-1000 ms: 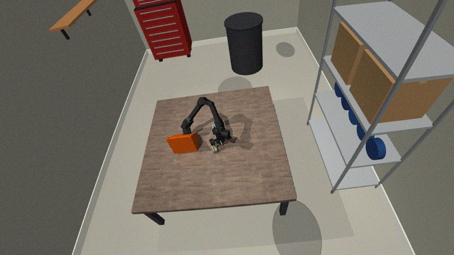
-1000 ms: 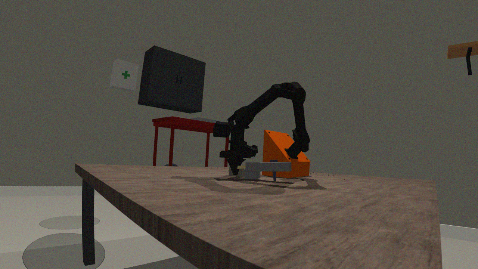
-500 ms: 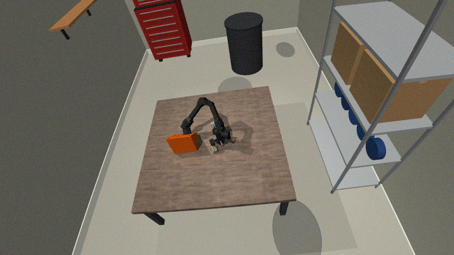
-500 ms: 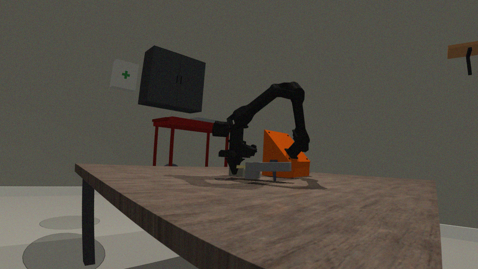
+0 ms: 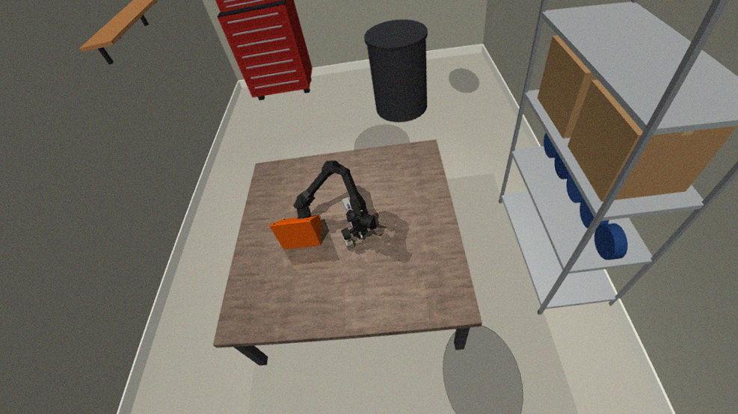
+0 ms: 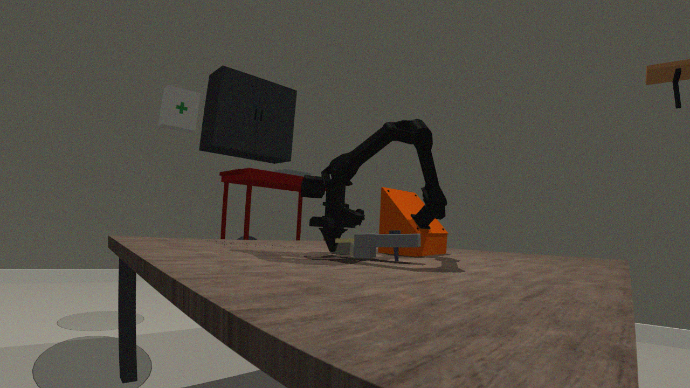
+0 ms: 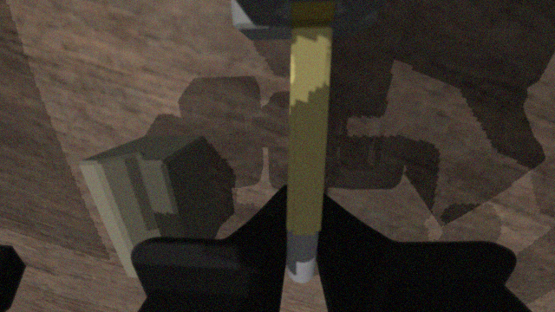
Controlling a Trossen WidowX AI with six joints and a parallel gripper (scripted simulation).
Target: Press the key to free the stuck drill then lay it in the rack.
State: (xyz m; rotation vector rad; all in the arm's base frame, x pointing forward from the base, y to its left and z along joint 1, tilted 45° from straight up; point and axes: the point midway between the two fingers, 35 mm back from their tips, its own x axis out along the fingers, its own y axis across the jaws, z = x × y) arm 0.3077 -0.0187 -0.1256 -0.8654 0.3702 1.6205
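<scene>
Now: the yellow drill 1 cm behind my gripper tip, 4 cm to the left of it and 4 cm above it. Round my gripper tip: grey block fixture: 5 cm behind, 15 cm to the left, 4 cm above; then dark T-shaped key: 6 cm behind, 18 cm to the left, 4 cm above.
</scene>
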